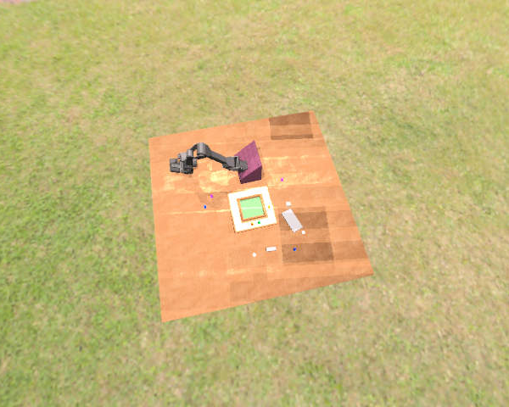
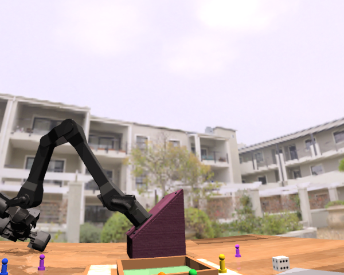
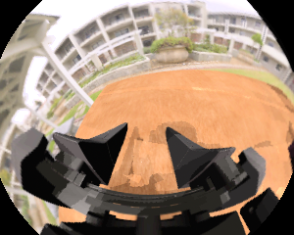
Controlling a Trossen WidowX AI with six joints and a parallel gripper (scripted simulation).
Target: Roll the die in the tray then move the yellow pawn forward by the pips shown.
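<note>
My gripper tip is 670 mm to the right of the white die, 500 mm short of it and 10 mm above it. Also, from my gripper tip: orange pawn (590 mm ahead, 400 mm to the left, 10 mm above); then green-floored tray (480 mm ahead, 420 mm to the left, 10 mm below); then yellow pawn (540 mm to the left, 490 mm ahead, 10 mm above).
</note>
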